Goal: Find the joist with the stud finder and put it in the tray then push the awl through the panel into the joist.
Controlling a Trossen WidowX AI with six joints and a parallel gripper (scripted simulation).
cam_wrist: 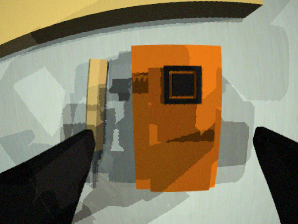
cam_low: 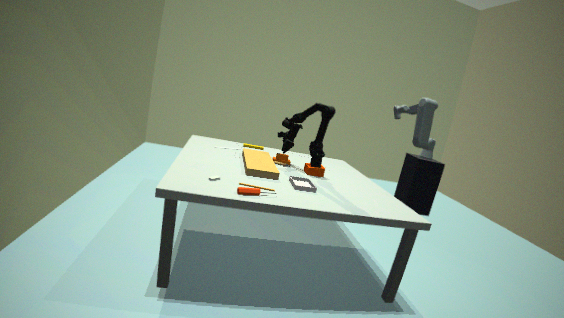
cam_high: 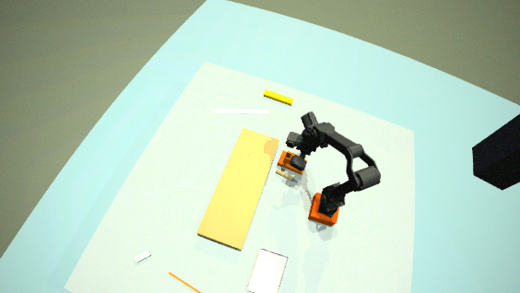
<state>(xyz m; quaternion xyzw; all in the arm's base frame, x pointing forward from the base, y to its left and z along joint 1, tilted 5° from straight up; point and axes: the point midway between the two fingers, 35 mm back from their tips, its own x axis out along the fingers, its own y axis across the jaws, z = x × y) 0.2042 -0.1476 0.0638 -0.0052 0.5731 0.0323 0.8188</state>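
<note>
My gripper tip is now 10 mm short of the stud finder and 30 mm above it. The rest, counted from my gripper tip: yellow bar: 210 mm ahead, 340 mm to the right, 60 mm below; then tray: 110 mm behind, 480 mm to the left, 60 mm below; then short pencil-like stick: 30 mm behind, 70 mm to the left, 70 mm below.
</note>
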